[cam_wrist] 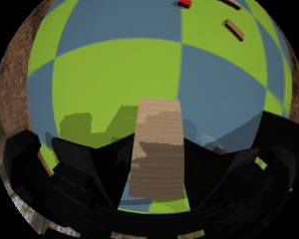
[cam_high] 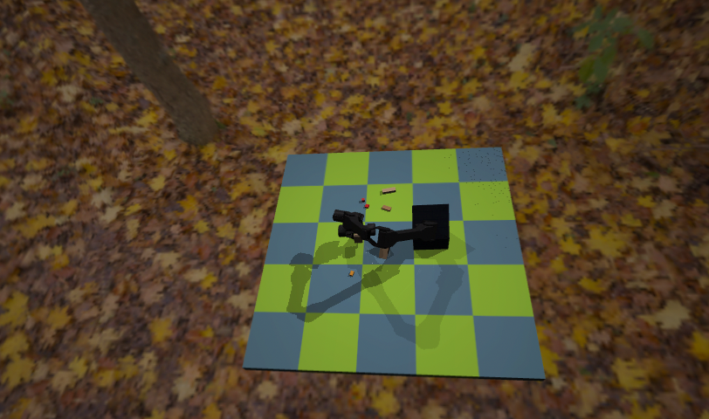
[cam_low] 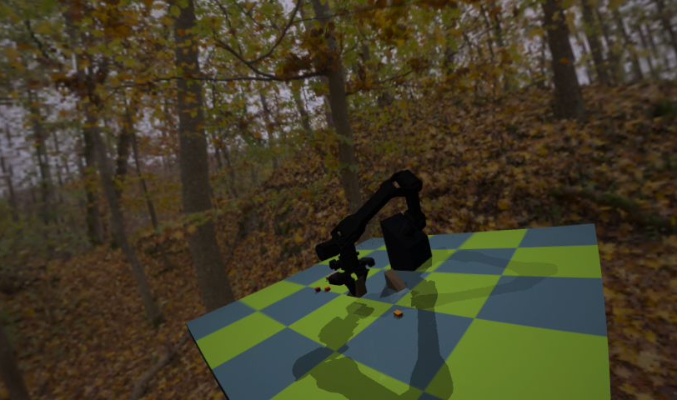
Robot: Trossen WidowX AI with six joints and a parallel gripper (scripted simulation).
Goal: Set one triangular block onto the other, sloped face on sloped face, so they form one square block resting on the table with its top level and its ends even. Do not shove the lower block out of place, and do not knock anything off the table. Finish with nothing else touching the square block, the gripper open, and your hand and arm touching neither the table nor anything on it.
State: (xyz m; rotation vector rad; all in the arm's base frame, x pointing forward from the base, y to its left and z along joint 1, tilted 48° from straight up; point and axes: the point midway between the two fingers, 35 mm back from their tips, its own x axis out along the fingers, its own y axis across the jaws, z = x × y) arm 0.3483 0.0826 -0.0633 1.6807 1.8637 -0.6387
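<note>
The triangular block lies 10 mm to the left of my gripper tip and 10 mm above it. From my gripper tip the other things lie so: small orange cube: 180 mm to the left, 30 mm below, 20 mm ahead.
</note>
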